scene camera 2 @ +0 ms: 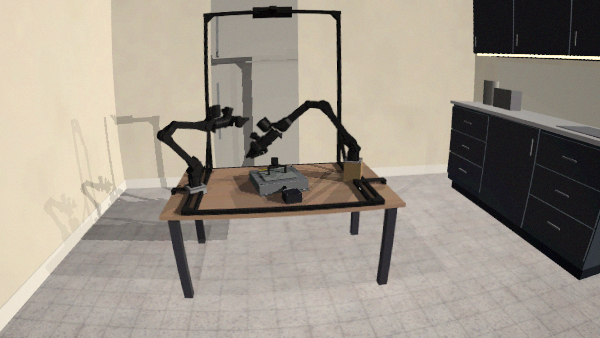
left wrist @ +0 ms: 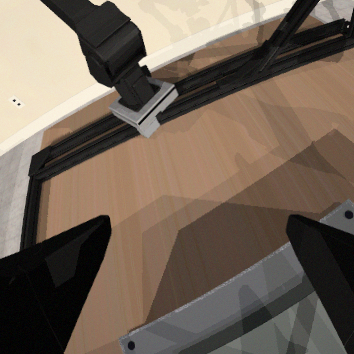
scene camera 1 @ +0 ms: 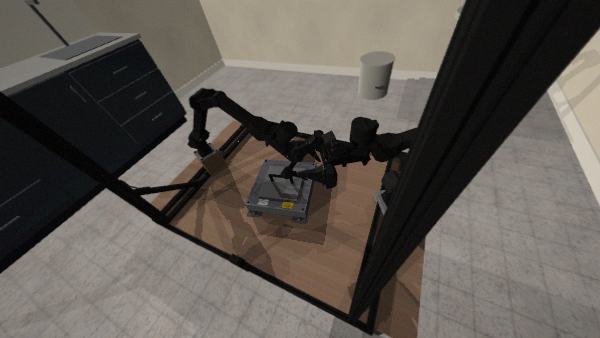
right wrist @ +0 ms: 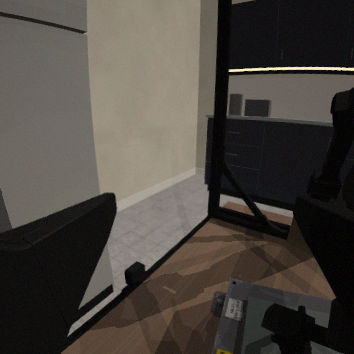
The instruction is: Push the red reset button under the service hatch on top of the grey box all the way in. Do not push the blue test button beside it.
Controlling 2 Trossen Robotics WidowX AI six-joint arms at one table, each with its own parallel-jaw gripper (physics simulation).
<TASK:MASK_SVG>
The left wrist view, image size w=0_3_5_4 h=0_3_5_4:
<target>my left gripper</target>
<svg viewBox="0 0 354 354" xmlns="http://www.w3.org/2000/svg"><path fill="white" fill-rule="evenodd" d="M289 214L285 232L294 253L331 320L346 353L354 354L354 234L299 214ZM109 215L100 214L41 242L0 258L0 354L63 354L107 248L111 235Z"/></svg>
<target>service hatch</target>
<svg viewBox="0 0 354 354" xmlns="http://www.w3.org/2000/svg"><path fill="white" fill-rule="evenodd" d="M347 353L315 290L313 290L258 326L205 354Z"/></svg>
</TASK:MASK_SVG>
